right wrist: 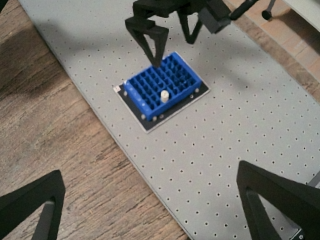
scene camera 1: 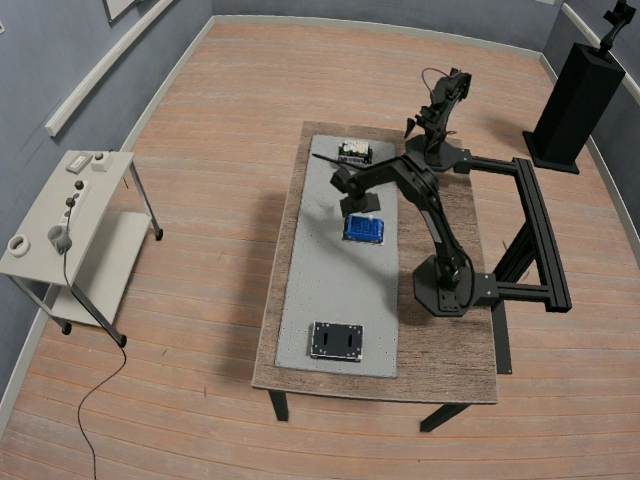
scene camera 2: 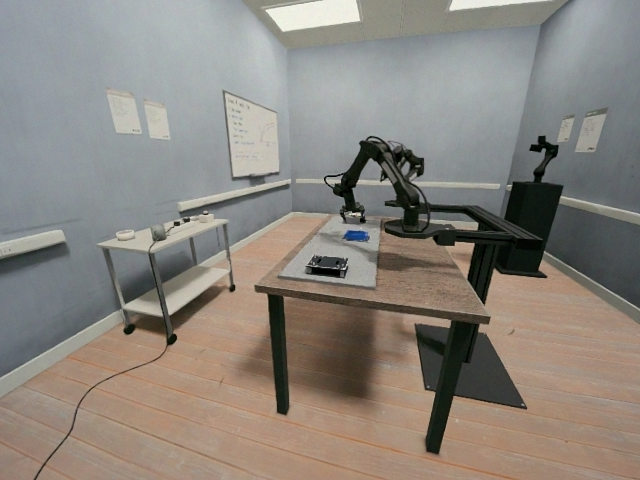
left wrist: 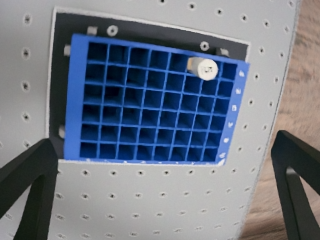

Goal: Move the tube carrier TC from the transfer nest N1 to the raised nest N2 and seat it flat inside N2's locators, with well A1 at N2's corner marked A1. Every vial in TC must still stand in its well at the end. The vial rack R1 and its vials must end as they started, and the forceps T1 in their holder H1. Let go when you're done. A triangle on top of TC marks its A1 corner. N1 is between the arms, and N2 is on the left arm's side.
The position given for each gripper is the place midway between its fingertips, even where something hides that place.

Observation:
In view: the left gripper (left wrist: 163,145), the right gripper (right wrist: 150,176), a blue tube carrier TC (left wrist: 168,73) and a black transfer nest N1 (left wrist: 65,25).
The blue tube carrier TC also shows in the right wrist view (right wrist: 152,106). The left gripper also shows in the right wrist view (right wrist: 174,54). The black transfer nest N1 shows as well in the right wrist view (right wrist: 147,125).

